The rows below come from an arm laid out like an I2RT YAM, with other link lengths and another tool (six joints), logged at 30 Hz.
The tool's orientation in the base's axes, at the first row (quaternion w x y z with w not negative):
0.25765, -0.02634, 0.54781, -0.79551
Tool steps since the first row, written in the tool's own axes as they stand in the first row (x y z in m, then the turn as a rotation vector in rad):
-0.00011, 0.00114, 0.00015, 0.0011, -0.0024, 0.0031
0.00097, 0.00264, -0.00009, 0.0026, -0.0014, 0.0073
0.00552, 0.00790, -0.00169, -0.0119, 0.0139, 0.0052
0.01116, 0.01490, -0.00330, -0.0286, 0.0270, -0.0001
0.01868, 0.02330, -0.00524, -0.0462, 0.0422, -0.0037
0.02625, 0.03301, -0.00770, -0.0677, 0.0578, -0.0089
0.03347, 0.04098, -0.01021, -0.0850, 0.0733, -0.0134
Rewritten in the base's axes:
0.00058, -0.00038, -0.00092, -0.0009, -0.0025, 0.0031
0.00014, -0.00105, -0.00261, -0.0004, -0.0070, 0.0035
-0.00232, -0.00308, -0.00899, 0.0173, -0.0030, -0.0074
-0.00505, -0.00604, -0.01719, 0.0350, 0.0054, -0.0171
-0.00899, -0.00992, -0.02720, 0.0549, 0.0122, -0.0277
-0.01265, -0.01373, -0.03860, 0.0778, 0.0219, -0.0384
-0.01667, -0.01687, -0.04839, 0.0972, 0.0292, -0.0498

